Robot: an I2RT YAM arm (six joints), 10 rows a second.
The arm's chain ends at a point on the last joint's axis. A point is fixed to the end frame.
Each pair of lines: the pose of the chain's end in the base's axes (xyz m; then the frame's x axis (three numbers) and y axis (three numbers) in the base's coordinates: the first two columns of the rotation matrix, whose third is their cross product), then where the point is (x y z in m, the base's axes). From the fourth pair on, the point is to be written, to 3 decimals.
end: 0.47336, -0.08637, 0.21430, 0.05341, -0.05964, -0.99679, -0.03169, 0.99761, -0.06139
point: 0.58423 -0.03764 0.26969
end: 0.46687, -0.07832, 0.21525, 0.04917, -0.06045, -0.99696, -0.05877, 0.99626, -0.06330
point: 0.57671 -0.02651 0.26989
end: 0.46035, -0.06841, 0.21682, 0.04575, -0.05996, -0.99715, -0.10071, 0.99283, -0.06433
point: 0.56825 -0.01197 0.27073
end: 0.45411, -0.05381, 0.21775, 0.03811, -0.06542, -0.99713, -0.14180, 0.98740, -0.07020
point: 0.560 0.007 0.270
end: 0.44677, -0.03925, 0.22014, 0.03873, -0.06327, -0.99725, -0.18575, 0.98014, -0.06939
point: 0.550 0.027 0.272
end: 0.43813, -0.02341, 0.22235, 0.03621, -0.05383, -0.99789, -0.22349, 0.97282, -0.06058
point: 0.539 0.046 0.275
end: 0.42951, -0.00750, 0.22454, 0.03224, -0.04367, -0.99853, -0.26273, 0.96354, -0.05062
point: 0.528 0.065 0.277
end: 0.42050, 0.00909, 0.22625, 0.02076, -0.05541, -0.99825, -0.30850, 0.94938, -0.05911
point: 0.516 0.087 0.276
